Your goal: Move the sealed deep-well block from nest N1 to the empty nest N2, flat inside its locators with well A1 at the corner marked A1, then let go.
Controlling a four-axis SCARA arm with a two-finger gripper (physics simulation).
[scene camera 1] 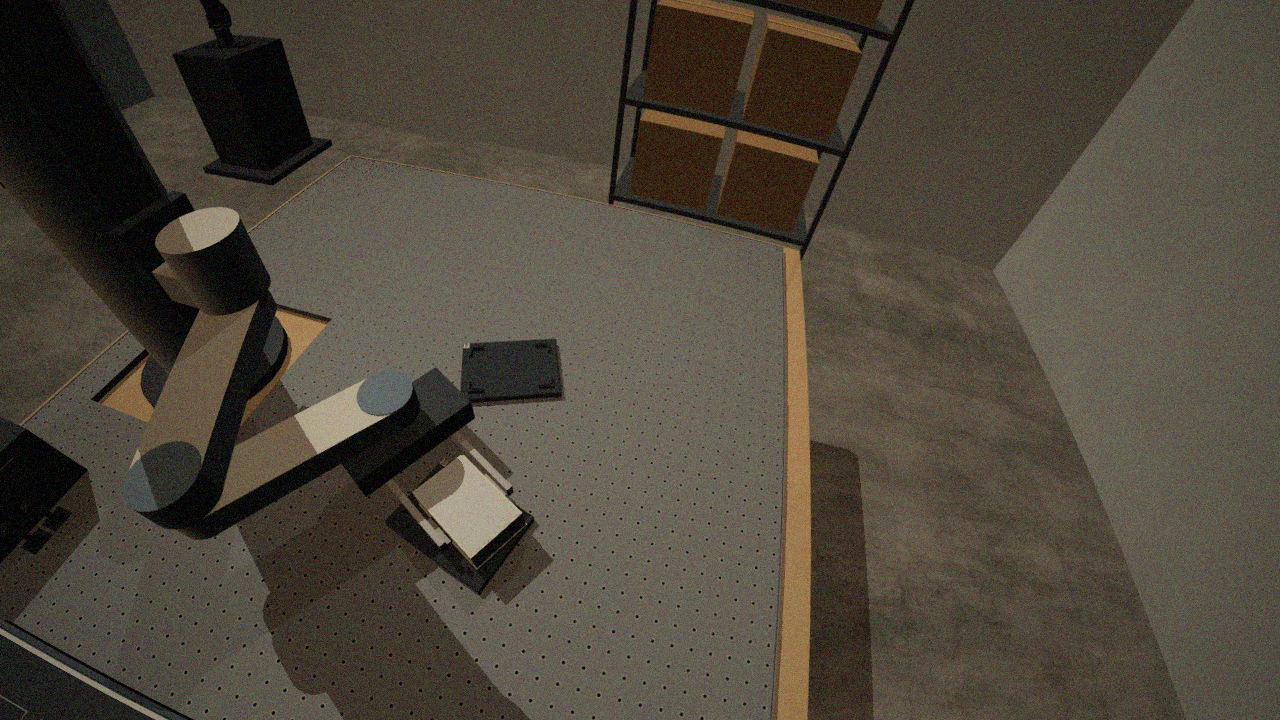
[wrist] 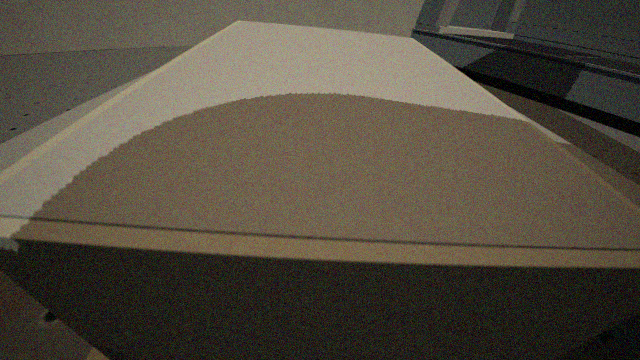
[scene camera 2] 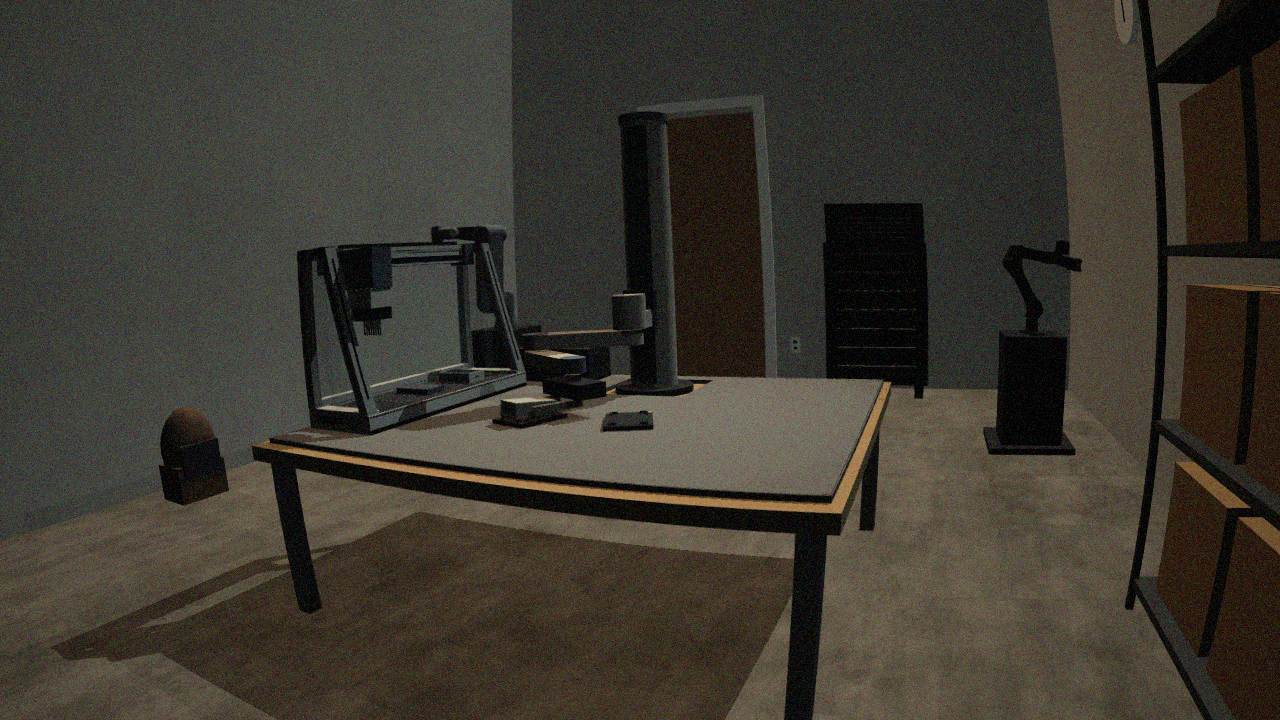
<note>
The gripper [scene camera 1: 478, 518] grips a deep-well block [scene camera 1: 480, 520]. Also in view: a dark square plate [scene camera 1: 452, 560].
The gripper is seen too in scene camera 2 [scene camera 2: 522, 407].
</note>
